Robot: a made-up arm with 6 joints.
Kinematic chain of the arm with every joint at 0, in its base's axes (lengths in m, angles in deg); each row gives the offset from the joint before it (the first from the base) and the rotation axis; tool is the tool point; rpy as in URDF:
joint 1: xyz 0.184 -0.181 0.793 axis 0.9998 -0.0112 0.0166
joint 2: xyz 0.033 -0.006 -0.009 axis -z
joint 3: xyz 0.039 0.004 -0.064 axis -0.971 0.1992 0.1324
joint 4: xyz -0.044 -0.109 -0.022 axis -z
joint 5: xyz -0.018 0 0.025 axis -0.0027 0.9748 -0.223
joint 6: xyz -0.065 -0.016 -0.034 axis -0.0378 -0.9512 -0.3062
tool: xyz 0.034 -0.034 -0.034 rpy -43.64 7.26 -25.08
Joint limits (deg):
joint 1: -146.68..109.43
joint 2: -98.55..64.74
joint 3: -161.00..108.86
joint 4: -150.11..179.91
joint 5: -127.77..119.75
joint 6: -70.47..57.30
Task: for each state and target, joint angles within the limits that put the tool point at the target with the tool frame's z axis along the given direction. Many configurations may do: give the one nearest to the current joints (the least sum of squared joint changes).
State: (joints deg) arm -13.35 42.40 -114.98 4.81 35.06 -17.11
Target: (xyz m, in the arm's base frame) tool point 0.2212 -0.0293 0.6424 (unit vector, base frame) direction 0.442 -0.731 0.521
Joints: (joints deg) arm -11.44 27.09 -140.57 11.20 44.23 -47.38
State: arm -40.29 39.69 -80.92 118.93 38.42 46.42
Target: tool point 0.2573 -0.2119 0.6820 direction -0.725 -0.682 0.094
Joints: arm -32.59 63.00 -95.58 118.41 8.59 52.15
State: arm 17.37 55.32 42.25 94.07 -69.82 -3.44
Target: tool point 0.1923 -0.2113 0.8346 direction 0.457 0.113 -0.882
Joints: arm 51.95 64.74 92.94 134.22 -73.49 34.82
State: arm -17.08 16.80 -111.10 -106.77 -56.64 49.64
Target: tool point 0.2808 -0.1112 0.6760 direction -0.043 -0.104 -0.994
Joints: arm 6.36 -0.42 -112.11 -129.10 -44.89 39.36
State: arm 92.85 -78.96 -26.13 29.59 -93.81 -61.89
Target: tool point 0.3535 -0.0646 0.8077 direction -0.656 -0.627 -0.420
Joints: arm 60.64 -88.08 0.28 -0.11 -101.69 -36.06
